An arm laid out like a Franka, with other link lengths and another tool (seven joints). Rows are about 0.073 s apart.
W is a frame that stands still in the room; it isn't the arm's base.
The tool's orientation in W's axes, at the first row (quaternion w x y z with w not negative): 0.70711 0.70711 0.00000 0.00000
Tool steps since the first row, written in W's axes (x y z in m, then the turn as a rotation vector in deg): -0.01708 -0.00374 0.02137 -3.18 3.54 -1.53; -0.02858 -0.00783 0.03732 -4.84 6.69 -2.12; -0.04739 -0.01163 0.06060 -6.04 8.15 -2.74; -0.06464 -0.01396 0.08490 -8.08 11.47 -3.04; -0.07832 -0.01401 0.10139 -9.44 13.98 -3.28; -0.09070 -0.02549 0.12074 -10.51 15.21 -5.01; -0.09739 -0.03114 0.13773 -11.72 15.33 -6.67
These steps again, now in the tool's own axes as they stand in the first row. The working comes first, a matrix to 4 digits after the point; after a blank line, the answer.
The tool's axes in the first row as the columns of a matrix, in W's axes (used below as rounded here):
1.0000 0.0000 0.0000
0.0000 0.0000 -1.0000
0.0000 1.0000 0.0000

-0.01708 0.02137 0.00374 -3.18 -1.53 -3.54; -0.02858 0.03732 0.00783 -4.84 -2.12 -6.69; -0.04739 0.06060 0.01163 -6.04 -2.74 -8.15; -0.06464 0.08490 0.01396 -8.08 -3.04 -11.47; -0.07832 0.10139 0.01401 -9.44 -3.28 -13.98; -0.09070 0.12074 0.02549 -10.51 -5.01 -15.21; -0.09739 0.13773 0.03114 -11.72 -6.67 -15.33
